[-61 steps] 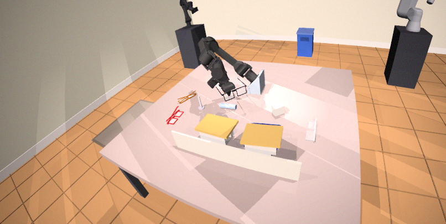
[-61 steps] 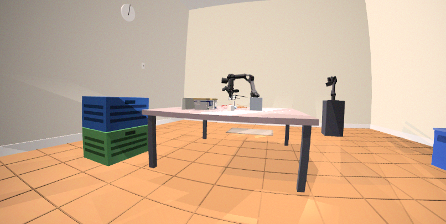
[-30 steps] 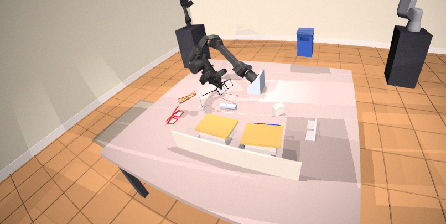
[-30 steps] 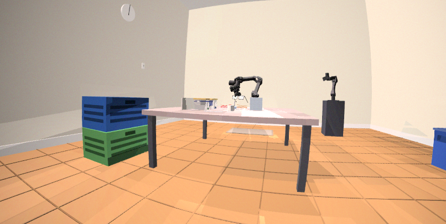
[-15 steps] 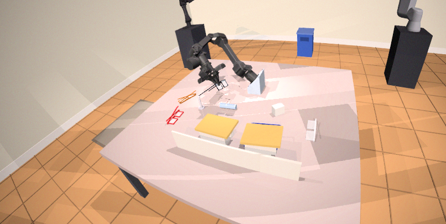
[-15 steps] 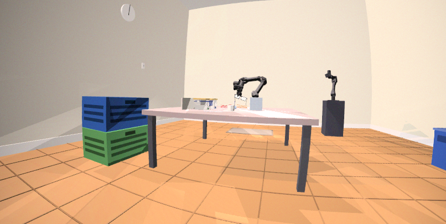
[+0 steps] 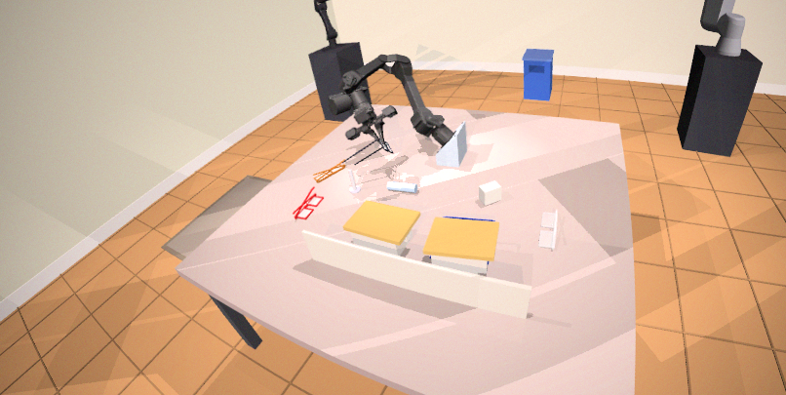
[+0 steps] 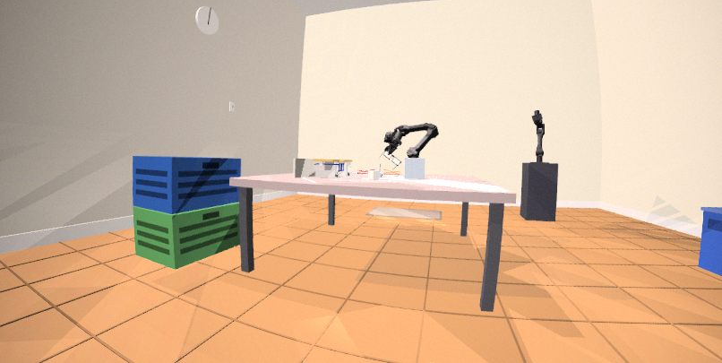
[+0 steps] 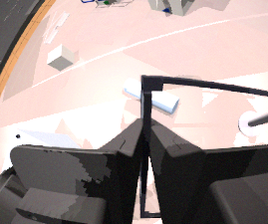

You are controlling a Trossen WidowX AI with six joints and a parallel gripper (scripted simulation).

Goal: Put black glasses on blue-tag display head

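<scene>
The pale blue cylinder is 30 mm ahead of my gripper tip, 70 mm to the left of it and 130 mm below it. The rest, counted from my gripper tip: round stand (90 mm ahead, 90 mm to the right, 130 mm below); then white cube (20 mm behind, 360 mm to the left, 120 mm below); then low white wall (390 mm ahead, 290 mm to the left, 100 mm below).
</scene>
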